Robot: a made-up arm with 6 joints.
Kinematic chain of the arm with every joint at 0, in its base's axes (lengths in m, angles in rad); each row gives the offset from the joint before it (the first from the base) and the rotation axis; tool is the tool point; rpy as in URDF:
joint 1: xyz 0 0 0.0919 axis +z
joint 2: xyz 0 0 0 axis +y
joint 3: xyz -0.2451 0 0.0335 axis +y
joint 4: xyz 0.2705 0 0.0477 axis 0.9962 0 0.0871
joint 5: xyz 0 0 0 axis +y
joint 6: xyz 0.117 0 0.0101 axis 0.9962 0 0.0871
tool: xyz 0 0 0 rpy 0 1.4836 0
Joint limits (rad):
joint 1: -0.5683..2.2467
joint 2: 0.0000..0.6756
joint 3: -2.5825..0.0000
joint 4: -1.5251..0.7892
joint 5: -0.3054..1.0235
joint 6: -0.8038..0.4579
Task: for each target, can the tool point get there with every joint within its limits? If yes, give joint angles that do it. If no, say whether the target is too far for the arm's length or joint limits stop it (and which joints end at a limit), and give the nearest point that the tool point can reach.
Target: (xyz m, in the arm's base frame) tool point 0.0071 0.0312 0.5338
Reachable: yes | joints 1.4285 0.4299 -1.1809 0.5881 -0.0410 -0.2055
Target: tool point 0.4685 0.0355 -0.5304
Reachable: no: too far | nearest point 0.1304 0.0099 0.0385 | short by 0.662 m
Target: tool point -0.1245 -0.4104 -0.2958
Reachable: no: joint limits stop it (at a limit: joint 1, joint 2, joint 3, joint 5) | nearest point 0.0307 -0.1119 0.0528 | short by 0.484 m
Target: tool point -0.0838 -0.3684 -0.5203
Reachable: no: too far | nearest point 0.0371 -0.0896 0.0363 | short by 0.634 m
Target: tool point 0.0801 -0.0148 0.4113
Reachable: yes | joints -0.2955 0.2480 -0.8305 0.2330 0.3454 -0.1561
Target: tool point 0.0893 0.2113 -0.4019
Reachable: no: joint limits stop it (at a limit: joint 2, joint 3) | nearest point 0.0404 0.0955 0.0267 | short by 0.447 m
